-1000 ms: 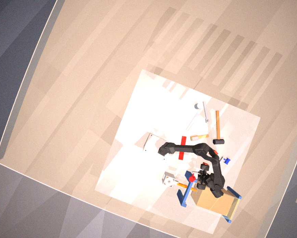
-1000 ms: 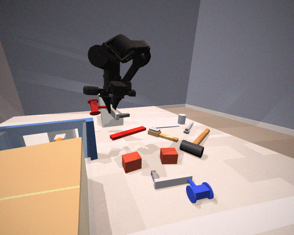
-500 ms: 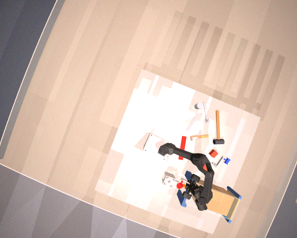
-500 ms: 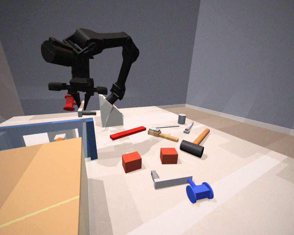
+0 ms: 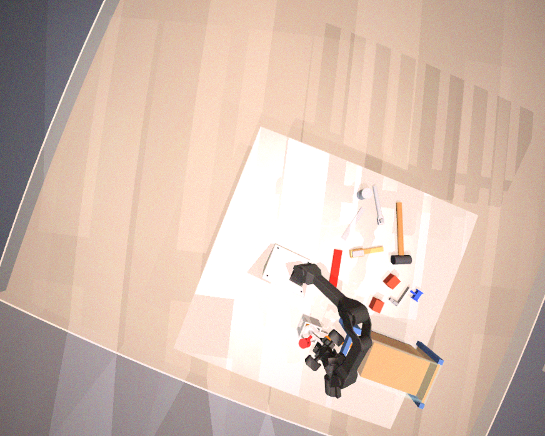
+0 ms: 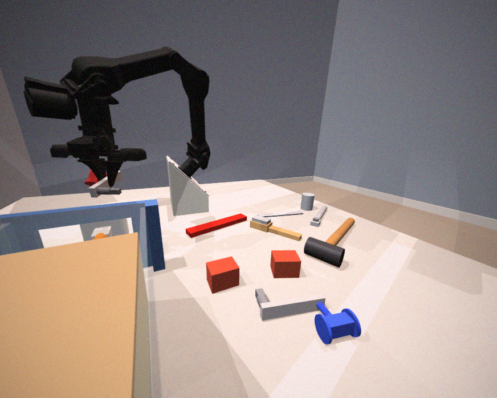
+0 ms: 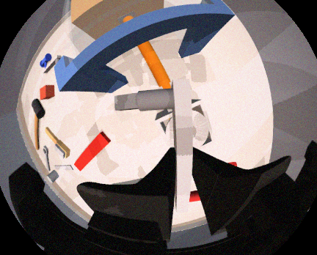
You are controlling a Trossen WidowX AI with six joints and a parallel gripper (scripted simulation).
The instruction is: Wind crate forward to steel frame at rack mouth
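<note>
My gripper tip is now 6 cm past the red knob, 2 cm to the left of it and 2 cm below it. The rest, counted from my gripper tip: winch: 3 cm behind, 4 cm to the right, 14 cm below; blue steel frame: 14 cm ahead, 1 cm to the right, 6 cm below; winch handle: 1 cm behind, 1 cm above.
</note>
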